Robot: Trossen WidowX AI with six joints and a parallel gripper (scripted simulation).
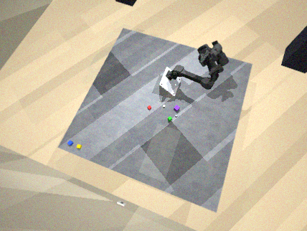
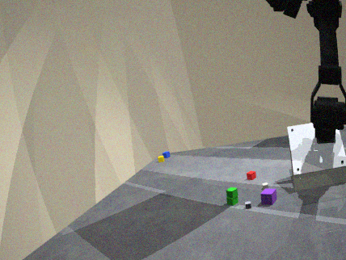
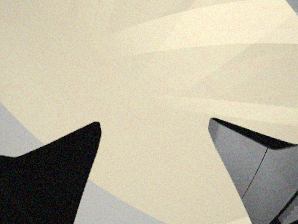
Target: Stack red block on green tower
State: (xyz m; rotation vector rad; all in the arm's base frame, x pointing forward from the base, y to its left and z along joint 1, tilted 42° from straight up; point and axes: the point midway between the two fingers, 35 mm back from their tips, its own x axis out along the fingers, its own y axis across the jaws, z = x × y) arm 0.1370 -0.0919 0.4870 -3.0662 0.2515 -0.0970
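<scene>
The red block is 14 cm ahead of my gripper tip, 31 cm to the right of it and 56 cm below it. From my gripper tip the other things lie so: yellow block (67 cm ahead, 67 cm to the right, 56 cm below); purple block (5 cm ahead, 10 cm to the right, 56 cm below); small white block (8 cm ahead, 20 cm to the right, 57 cm below).
</scene>
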